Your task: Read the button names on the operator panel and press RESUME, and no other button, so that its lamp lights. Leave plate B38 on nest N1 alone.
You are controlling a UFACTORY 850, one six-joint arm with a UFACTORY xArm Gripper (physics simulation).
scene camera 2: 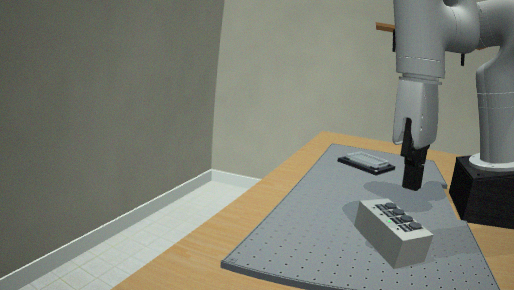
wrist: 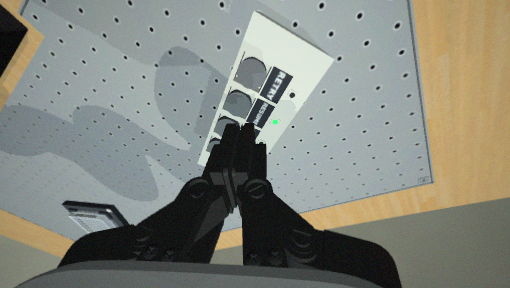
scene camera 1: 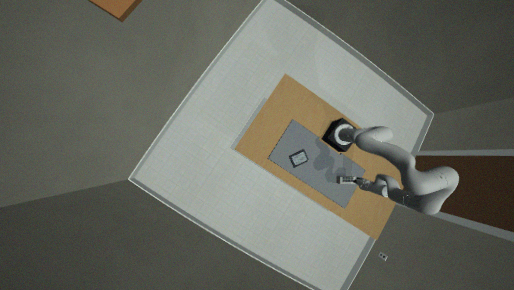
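The operator panel (scene camera 1: 346,180) (scene camera 2: 385,235) (wrist: 295,55) is a pale box with a row of round grey buttons and dark name labels. In the wrist view the RETRY button (wrist: 251,72) is nearest the top end, with the RESUME button (wrist: 237,103) beside it. The lamp (wrist: 275,122) (scene camera 2: 389,221) by the RESUME label is lit green; the lamp by RETRY (wrist: 292,95) is dark. The other labels are hidden by the fingers. My gripper (scene camera 2: 412,189) (wrist: 243,141) is shut and empty, above the panel and apart from it. Plate B38 (scene camera 1: 299,158) (scene camera 2: 369,159) lies on its dark nest.
The grey perforated board (scene camera 1: 285,145) (scene camera 2: 280,240) (wrist: 370,145) lies on the wooden table (scene camera 1: 285,95) (scene camera 2: 185,250) (wrist: 465,100). The arm's black base (scene camera 1: 332,136) (scene camera 2: 480,200) stands beside the board. A brown shelf (scene camera 2: 384,27) is on the wall behind.
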